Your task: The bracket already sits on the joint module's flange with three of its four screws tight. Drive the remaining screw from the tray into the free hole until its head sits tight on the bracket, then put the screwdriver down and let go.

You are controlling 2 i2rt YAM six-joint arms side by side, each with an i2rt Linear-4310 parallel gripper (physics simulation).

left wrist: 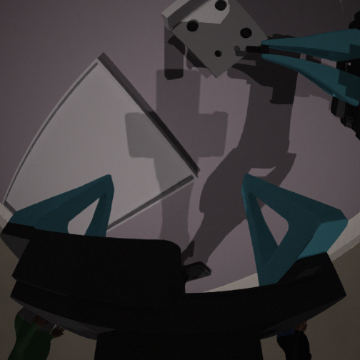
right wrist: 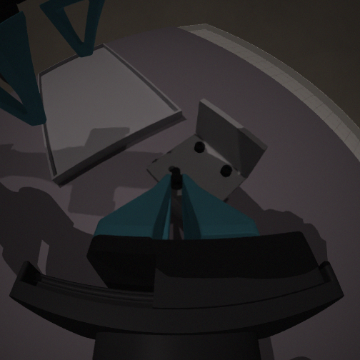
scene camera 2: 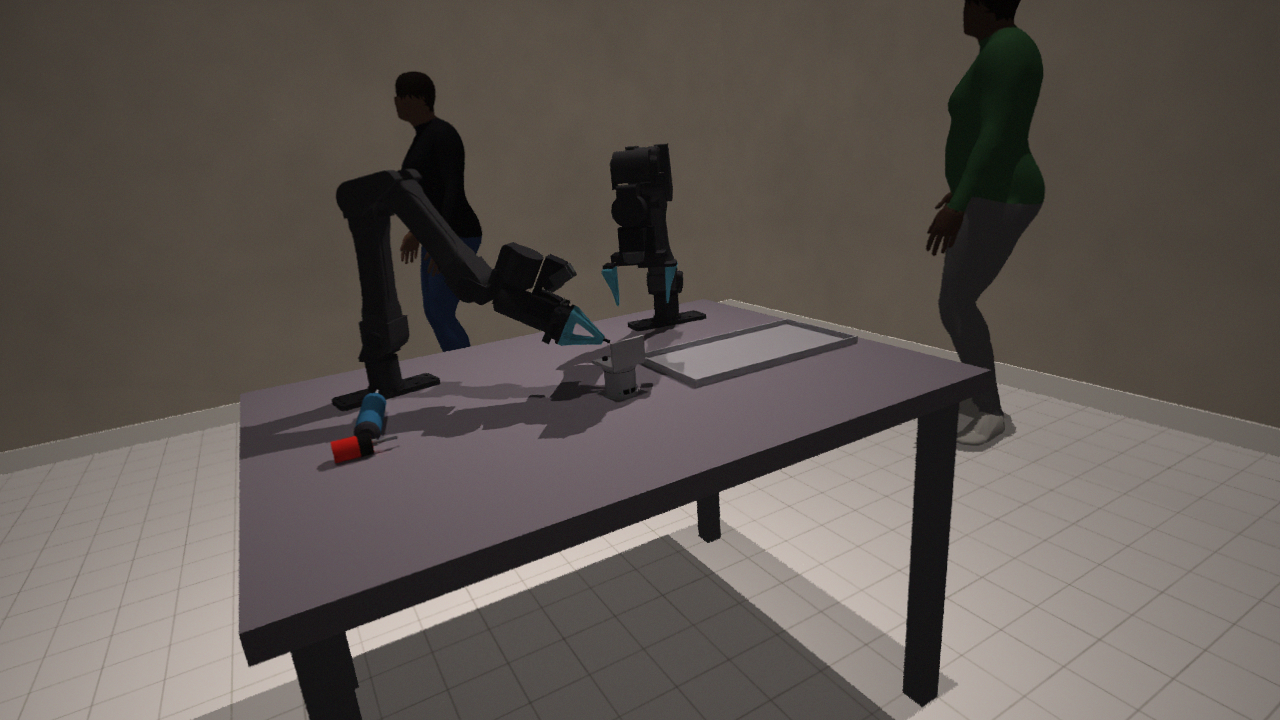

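Where they show: left gripper, between the fingertips: (scene camera 2: 642, 303); right gripper, between the fingertips: (scene camera 2: 603, 340); left arm's base, origin of its link: (scene camera 2: 667, 322); right arm's base, origin of its link: (scene camera 2: 387, 393).
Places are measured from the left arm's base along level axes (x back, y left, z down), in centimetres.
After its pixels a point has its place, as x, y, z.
Observation:
The grey bracket (scene camera 2: 629, 351) @(-46.0, -30.0, -8.8) (left wrist: 227, 22) (right wrist: 235, 131) sits on the joint module (scene camera 2: 619, 383) @(-45.2, -32.1, -3.0); three dark screw heads show in the left wrist view, with the free hole (left wrist: 218, 53) at the near corner. My right gripper (scene camera 2: 604, 341) @(-39.5, -32.3, -9.8) (left wrist: 261, 49) (right wrist: 176, 181) is shut on a small black screw (left wrist: 254, 49) (right wrist: 176, 181), beside the free hole; its exact height is unclear. My left gripper (scene camera 2: 642, 302) @(-34.6, -21.7, -14.2) (left wrist: 177, 181) (right wrist: 65, 81) is open and empty, high above the table. A red-handled screwdriver (scene camera 2: 345, 449) @(-46.2, -78.2, -2.3) lies at the table's left.
A blue cylindrical tool (scene camera 2: 371, 413) @(-36.7, -73.6, -4.0) with a dark end lies beside the red handle. The shallow grey tray (scene camera 2: 698, 383) @(-48.0, -17.5, -0.7) (left wrist: 155, 201) (right wrist: 120, 147) lies right of the module in the scene view. Two people (scene camera 2: 435, 170) (scene camera 2: 993, 134) stand behind the table.

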